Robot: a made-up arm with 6 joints.
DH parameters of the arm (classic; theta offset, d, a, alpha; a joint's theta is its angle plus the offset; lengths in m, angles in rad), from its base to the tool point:
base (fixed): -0.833 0 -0.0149 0
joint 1: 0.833 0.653 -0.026 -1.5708
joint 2: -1.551 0 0.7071 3.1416
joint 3: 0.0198 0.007 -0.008 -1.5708
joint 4: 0 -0.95 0.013 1.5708
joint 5: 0 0.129 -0.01 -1.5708
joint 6: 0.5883 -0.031 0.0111 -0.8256
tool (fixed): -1.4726 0.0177 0 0
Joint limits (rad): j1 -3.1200..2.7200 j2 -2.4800..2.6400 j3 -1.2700..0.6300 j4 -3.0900..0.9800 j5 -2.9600..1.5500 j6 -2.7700..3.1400
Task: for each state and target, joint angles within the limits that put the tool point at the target. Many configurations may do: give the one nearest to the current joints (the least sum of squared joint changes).
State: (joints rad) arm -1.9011 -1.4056 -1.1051 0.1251 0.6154 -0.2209
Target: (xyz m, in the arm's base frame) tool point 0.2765 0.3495 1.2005
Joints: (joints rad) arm -2.5315 -2.1997 -0.8497 0.2061 0.6348 -0.2327
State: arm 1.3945 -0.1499 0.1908 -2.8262 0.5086 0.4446
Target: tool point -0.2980 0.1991 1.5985
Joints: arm 2.2697 -0.8214 -0.2900 -2.8702 0.4961 0.4485
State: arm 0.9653 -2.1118 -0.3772 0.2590 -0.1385 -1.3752
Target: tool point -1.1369 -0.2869 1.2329
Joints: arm 0.1547 -1.9755 0.0558 0.3521 -0.1290 -1.3694
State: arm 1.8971 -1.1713 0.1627 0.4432 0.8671 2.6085
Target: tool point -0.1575 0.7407 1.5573
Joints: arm 1.9490 -0.2995 -0.1306 0.4062 0.8590 2.5973
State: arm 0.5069 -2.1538 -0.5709 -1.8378 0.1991 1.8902
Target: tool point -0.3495 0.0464 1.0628
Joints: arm 0.1159 -2.4800 -0.9350 -2.0964 -0.2343 1.8701
